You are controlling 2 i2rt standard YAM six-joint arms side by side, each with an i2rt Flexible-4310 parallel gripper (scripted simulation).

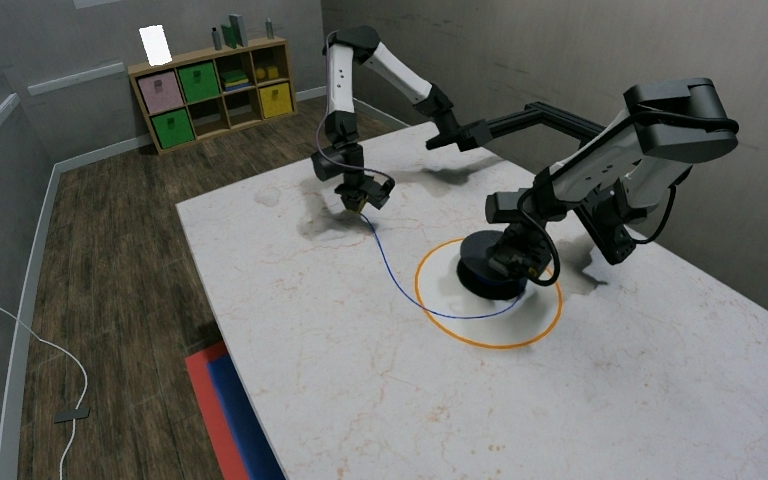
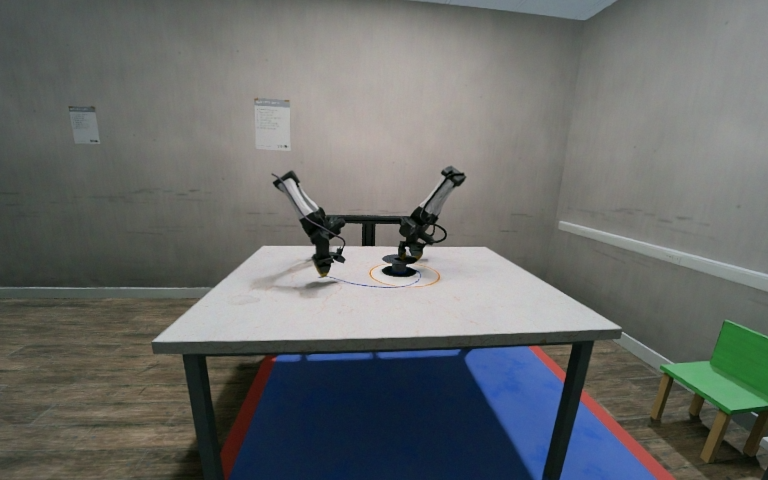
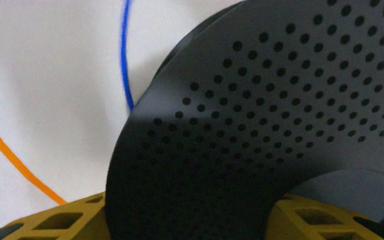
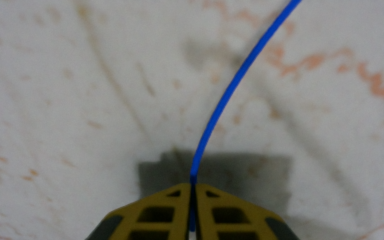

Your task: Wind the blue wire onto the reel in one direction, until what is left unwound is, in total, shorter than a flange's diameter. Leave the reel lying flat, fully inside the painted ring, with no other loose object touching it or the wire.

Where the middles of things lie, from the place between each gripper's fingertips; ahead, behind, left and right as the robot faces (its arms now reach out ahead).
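With the dark reel [image 1: 476, 250] as the reference, my left gripper is now 2 cm above it, 5 cm to the left of it and 1 cm short of it. As for my right hand, the reel is 10 mm below it, 160 mm behind it and 360 mm to the left of it.
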